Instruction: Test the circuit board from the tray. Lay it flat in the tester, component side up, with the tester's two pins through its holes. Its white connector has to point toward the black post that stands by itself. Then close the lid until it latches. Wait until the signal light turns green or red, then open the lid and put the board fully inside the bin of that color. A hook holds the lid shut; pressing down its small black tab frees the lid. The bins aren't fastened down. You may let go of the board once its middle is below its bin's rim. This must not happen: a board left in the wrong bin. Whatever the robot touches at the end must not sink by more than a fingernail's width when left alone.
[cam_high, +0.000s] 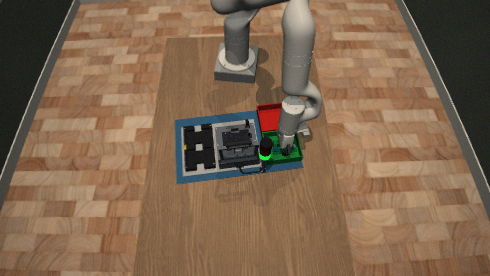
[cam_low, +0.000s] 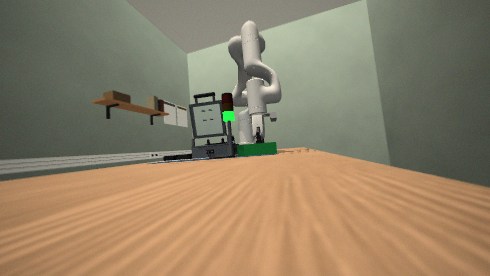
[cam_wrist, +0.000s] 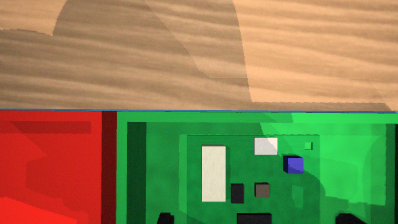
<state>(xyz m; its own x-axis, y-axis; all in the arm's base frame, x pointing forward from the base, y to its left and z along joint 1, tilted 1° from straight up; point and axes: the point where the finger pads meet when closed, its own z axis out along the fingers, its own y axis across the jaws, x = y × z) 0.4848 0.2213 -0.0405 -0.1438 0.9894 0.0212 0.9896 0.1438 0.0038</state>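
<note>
Now: the green circuit board 1 cm below my hand. Also, from my hand: dark nest: 21 cm to the right, 5 cm above; red bin: 14 cm behind, 3 cm to the right, 1 cm below; green bin: 1 cm ahead, 1 cm to the right, 1 cm below.
</note>
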